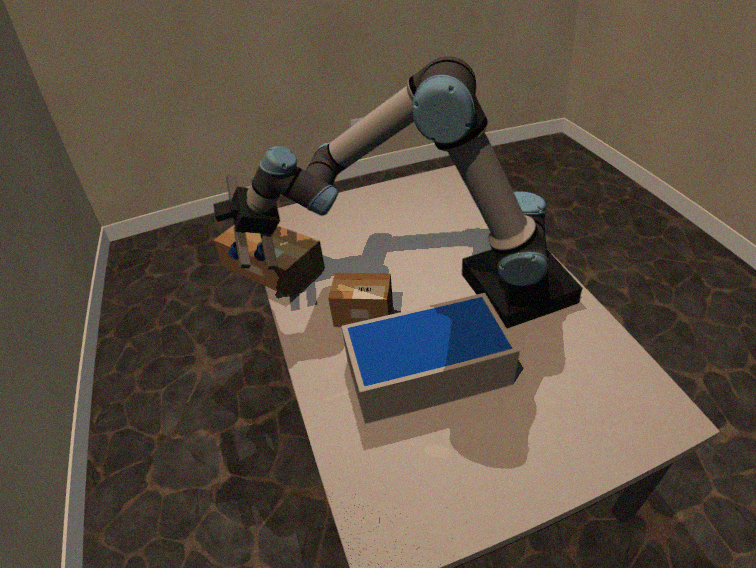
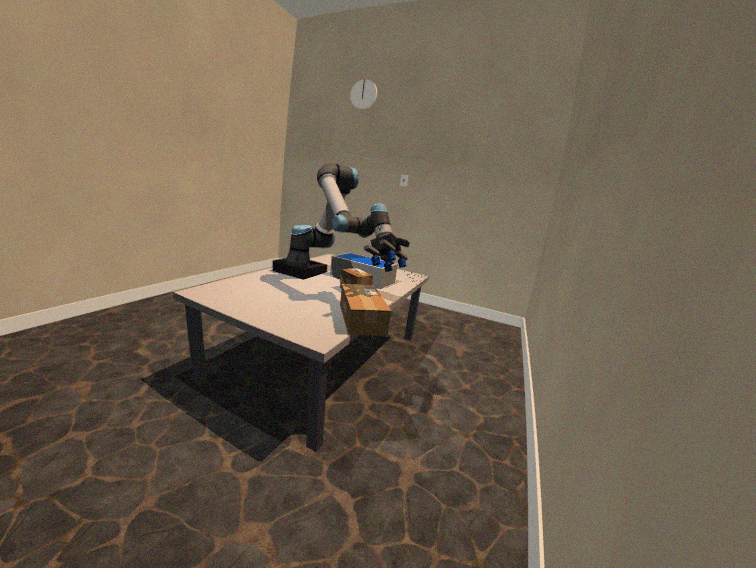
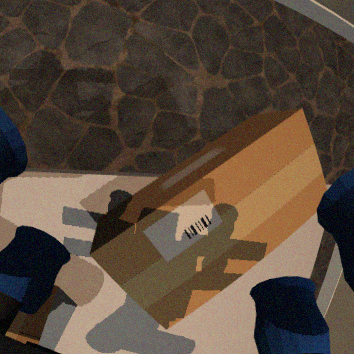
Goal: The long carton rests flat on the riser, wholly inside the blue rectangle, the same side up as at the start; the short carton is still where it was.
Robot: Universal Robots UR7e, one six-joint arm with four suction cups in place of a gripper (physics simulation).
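Frame: origin at the arm's base, x ahead, y left, z up, level; metres.
Seen in the pictures: hand at its tool point: (image 2: 390,265) (image 3: 160,234); arm's base at its link origin: (image 2: 297,263).
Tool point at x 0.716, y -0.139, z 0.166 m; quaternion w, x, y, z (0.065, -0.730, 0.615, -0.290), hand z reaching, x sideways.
Note:
Offsets run from my tool point to a thing's top centre. Level surfaces: height alone.
The long carton {dx -0.032, dy -0.128, dz -0.121 m} (image 1: 299,265) (image 2: 367,320) (image 3: 280,175) lies at an angle on the table's edge, label side up, with one end over the floor. The short carton {dx -0.277, dy +0.152, dz -0.121 m} (image 1: 360,299) (image 2: 357,276) stands on the table between it and the riser. The riser {dx -0.394, dy +0.389, dz -0.106 m} (image 1: 440,390) (image 2: 383,278) bears the blue rectangle {dx -0.394, dy +0.389, dz -0.106 m} (image 1: 397,348) (image 2: 360,259), with no carton on it. My gripper (image 1: 248,251) (image 2: 389,262) is open: its four blue cups hang above the long carton and hold nothing. The cups' shadows fall on its top. The exact height of the cups is hard to tell.
The arm's black base (image 1: 476,274) (image 2: 284,266) stands on the table {dz -0.227 m} (image 1: 586,421) (image 2: 244,308) beside the riser. The table's edge runs under the long carton, with the stone floor (image 1: 183,439) (image 2: 427,488) (image 3: 95,40) beyond it. Walls stand around the table.

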